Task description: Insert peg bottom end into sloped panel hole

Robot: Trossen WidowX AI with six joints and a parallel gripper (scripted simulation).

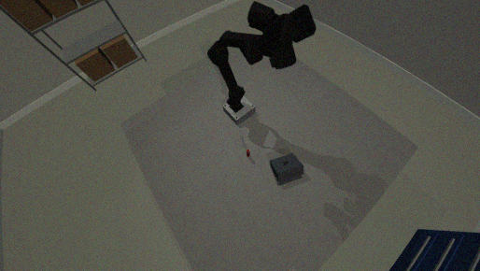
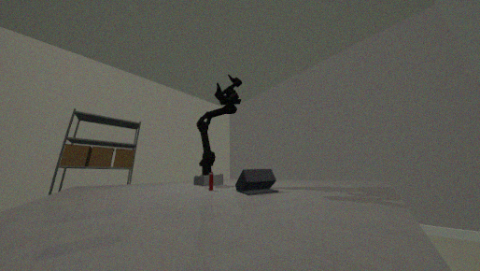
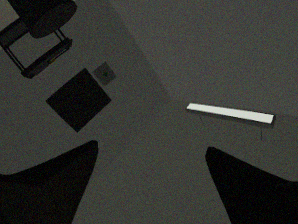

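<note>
My gripper tip is 1 cm past the red peg, 5 cm to the left of it and 55 cm above it. From my gripper tip the other things lie so: dark sloped panel (17 cm ahead, 5 cm to the left, 58 cm below).
</note>
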